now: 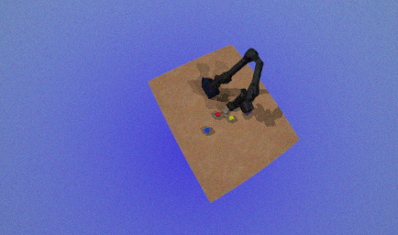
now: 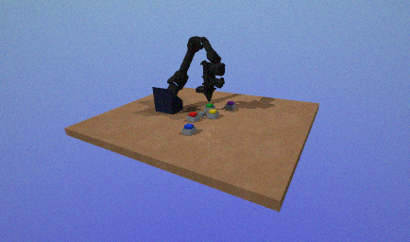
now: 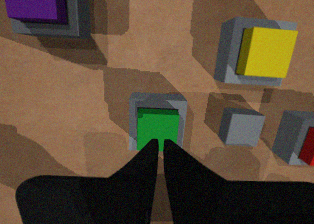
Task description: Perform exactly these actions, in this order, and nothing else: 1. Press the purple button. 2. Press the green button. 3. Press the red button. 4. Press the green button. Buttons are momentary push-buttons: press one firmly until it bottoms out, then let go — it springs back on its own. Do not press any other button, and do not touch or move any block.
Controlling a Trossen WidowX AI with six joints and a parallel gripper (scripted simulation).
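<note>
My gripper tip is now 3 cm above the green button. The rest, counted from my gripper tip: yellow button: 7 cm to the right, 7 cm ahead, 3 cm below; small grey block: 8 cm to the right, 5 cm below; purple button: 9 cm to the left, 8 cm ahead, 3 cm below.
</note>
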